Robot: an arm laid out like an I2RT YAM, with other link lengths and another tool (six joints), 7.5 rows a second.
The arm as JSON. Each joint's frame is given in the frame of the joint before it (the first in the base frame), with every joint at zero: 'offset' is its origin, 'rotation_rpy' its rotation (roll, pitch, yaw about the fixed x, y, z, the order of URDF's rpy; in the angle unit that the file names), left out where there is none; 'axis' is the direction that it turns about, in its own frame. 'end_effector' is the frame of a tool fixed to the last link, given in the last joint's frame.
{
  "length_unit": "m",
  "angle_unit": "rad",
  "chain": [
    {
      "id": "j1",
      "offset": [
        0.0,
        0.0,
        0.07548
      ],
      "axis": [
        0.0,
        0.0,
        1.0
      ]
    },
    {
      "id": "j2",
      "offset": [
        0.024,
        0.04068,
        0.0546
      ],
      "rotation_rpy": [
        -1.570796,
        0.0,
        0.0
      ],
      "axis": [
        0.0,
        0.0,
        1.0
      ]
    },
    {
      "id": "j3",
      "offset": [
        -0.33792,
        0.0,
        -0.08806
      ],
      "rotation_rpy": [
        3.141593,
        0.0,
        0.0
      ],
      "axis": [
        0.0,
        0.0,
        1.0
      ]
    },
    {
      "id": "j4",
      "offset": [
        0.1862,
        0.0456,
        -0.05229
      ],
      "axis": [
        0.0,
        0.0,
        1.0
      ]
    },
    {
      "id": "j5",
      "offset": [
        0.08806,
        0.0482,
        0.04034
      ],
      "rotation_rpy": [
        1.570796,
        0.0,
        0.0
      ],
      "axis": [
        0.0,
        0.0,
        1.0
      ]
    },
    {
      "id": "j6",
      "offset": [
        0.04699,
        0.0,
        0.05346
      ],
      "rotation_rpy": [
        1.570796,
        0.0,
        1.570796
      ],
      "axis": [
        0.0,
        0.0,
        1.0
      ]
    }
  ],
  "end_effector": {
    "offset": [
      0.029,
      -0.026,
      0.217
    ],
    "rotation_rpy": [
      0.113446,
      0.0,
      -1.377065
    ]
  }
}
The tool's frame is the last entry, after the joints.
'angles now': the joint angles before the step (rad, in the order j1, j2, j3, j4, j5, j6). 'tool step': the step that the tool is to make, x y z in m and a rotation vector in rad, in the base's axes. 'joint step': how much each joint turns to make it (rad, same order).
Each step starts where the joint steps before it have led.
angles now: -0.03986, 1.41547, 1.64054, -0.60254, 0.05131, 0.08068
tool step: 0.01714, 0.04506, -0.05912, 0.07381, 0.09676, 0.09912
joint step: 0.06067, 0.03814, -0.11024, 0.04996, -0.06521, 0.05036
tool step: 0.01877, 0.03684, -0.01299, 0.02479, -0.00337, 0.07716
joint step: 0.05758, 0.03472, -0.04692, 0.08660, -0.02864, 0.01296
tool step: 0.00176, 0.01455, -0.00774, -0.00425, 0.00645, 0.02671
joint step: 0.03130, 0.00341, -0.02714, 0.02369, 0.00574, -0.00113
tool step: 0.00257, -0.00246, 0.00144, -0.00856, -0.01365, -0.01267
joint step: 0.00533, 0.00001, -0.01525, 0.02785, 0.02060, -0.00076
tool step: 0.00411, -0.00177, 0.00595, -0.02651, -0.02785, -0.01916
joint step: 0.02022, -0.00038, -0.01597, 0.04000, 0.04844, -0.00954
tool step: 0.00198, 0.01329, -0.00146, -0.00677, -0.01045, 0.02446
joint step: 0.02859, -0.00037, -0.02595, 0.03511, 0.00723, -0.00574
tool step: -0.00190, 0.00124, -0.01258, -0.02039, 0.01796, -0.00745
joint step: 0.01869, 0.00001, -0.03433, 0.01336, 0.03090, -0.00419
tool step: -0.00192, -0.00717, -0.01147, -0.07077, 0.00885, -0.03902
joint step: 0.03472, 0.00035, -0.04542, 0.02632, 0.09614, -0.02785
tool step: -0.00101, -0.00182, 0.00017, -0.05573, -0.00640, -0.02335
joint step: 0.03472, -0.00036, -0.01488, 0.01260, 0.07705, -0.02365
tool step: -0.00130, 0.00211, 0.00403, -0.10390, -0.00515, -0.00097
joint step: 0.04427, 0.00000, -0.00493, 0.00227, 0.08661, -0.07247
